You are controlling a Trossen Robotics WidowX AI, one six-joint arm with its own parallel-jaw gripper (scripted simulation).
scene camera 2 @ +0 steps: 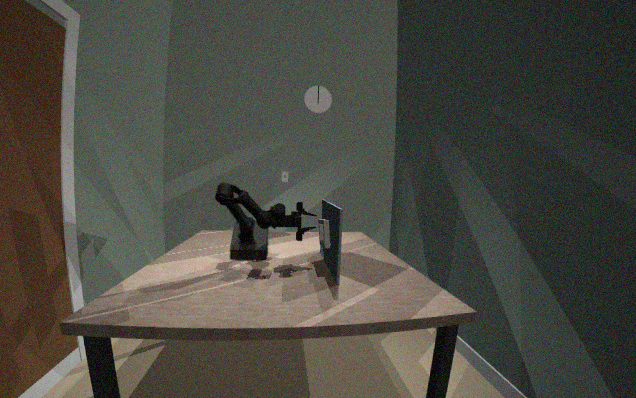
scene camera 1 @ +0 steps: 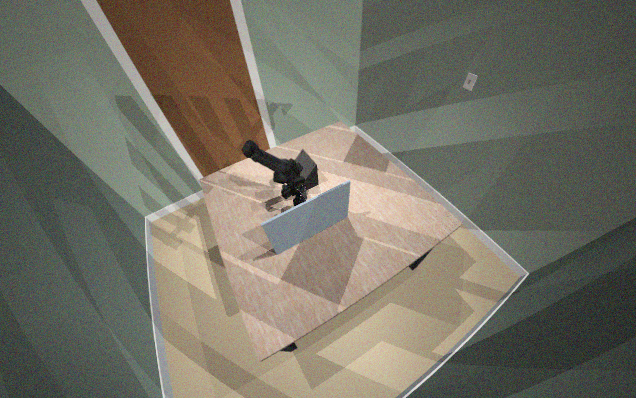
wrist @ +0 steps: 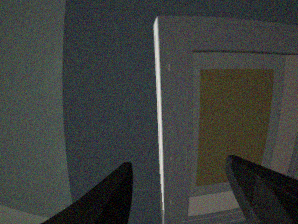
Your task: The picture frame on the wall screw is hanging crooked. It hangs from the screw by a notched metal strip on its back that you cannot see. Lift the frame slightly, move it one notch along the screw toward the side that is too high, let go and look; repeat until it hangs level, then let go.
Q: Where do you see a wall panel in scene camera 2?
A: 332,256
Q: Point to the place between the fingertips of my gripper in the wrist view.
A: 179,166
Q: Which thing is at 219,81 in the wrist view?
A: A picture frame.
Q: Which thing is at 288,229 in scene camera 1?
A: A wall panel.
